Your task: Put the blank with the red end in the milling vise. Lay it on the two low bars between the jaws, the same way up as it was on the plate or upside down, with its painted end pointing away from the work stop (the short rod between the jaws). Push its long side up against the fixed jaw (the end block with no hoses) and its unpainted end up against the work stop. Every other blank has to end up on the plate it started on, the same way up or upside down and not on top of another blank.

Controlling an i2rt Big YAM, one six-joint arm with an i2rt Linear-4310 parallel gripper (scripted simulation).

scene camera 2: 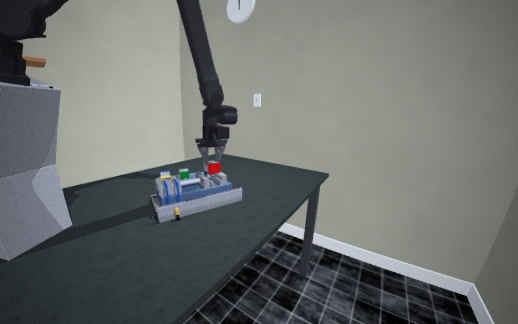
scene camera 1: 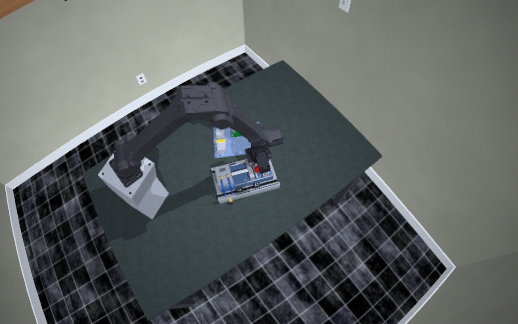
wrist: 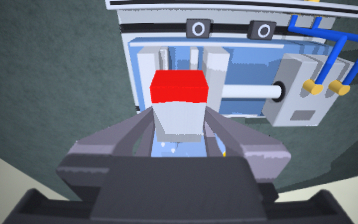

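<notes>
My gripper is there for me to see, and I see a light blue plate as well.
</notes>
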